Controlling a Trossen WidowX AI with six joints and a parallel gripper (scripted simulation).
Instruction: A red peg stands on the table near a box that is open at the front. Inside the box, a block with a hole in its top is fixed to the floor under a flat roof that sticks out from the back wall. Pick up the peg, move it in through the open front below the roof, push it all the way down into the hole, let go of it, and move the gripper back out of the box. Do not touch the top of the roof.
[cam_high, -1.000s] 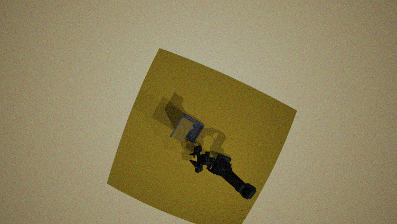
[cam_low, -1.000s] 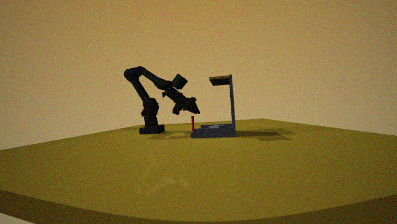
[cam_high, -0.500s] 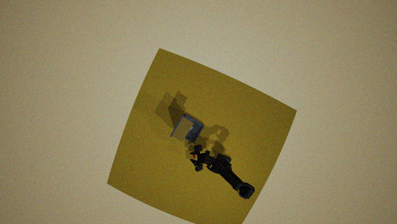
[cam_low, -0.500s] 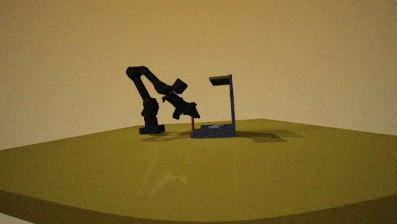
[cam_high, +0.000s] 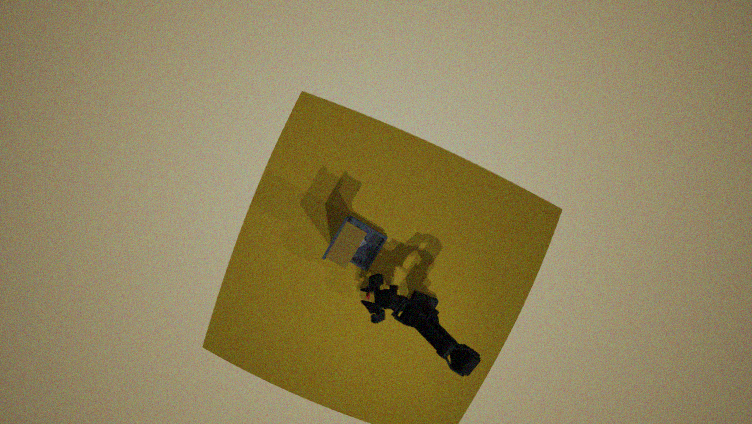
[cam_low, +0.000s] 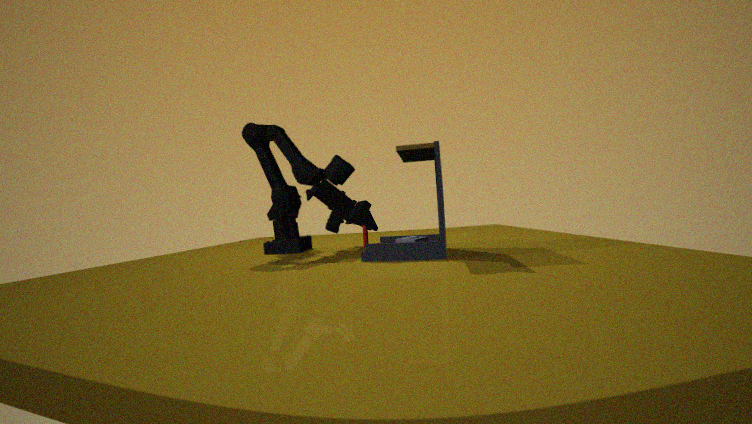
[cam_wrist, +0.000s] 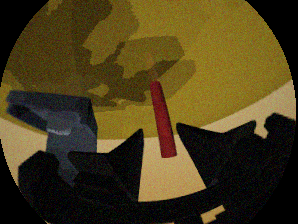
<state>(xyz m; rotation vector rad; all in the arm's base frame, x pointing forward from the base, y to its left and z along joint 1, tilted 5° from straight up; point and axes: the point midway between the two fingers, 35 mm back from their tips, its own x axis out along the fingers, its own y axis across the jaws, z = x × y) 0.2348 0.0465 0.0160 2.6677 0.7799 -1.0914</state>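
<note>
The back wall is 18 cm to the right of my gripper tip, 18 cm ahead of it and 7 cm above it. Round my gripper tip: flat roof (18 cm to the right, 18 cm above, 14 cm ahead); then red peg (2 cm behind, 1 cm to the right, 1 cm below).
</note>
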